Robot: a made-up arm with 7 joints.
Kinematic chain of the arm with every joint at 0, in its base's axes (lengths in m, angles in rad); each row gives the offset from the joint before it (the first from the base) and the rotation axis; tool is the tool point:
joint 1: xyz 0 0 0 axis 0 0.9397 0.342
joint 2: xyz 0 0 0 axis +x
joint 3: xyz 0 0 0 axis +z
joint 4: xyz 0.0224 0 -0.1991 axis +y
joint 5: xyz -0.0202 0 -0.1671 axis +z
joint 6: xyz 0 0 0 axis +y
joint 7: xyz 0 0 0 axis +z
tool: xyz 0 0 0
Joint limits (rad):
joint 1: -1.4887..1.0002
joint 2: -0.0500..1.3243
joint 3: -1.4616..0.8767
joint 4: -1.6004..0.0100
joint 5: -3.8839..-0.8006
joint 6: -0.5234..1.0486
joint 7: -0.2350..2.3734
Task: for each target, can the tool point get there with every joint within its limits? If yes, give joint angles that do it. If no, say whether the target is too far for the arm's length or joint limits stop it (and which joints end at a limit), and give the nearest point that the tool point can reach.
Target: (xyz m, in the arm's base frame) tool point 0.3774 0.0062 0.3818
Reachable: no: too far | nearest point 0.2662 0.0411 0.1778 | short by 0.235 m
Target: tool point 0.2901 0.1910 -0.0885
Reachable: yes | joints -0.7379 0.8403 -0.1072 -0.7059 -1.1397 0.1476 1.4249
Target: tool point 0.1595 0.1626 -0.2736
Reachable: yes | joints -0.1382 0.6548 -0.3609 -0.7594 -1.2259 0.4760 0.1172
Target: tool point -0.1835 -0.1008 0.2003
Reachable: no: joint limits stop it (at a limit: joint 1, joint 2, joint 4) | nearest point 0.0396 0.1745 0.2236 | short by 0.355 m
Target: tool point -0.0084 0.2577 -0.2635
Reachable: yes | joints 0.0639 0.8860 -1.2629 -0.2432 -1.8948 0.1881 0.8150
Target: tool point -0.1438 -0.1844 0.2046
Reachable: no: joint limits stop it (at a limit: joint 1, joint 2, joint 4) | nearest point 0.1695 -0.2182 0.0755 | short by 0.341 m
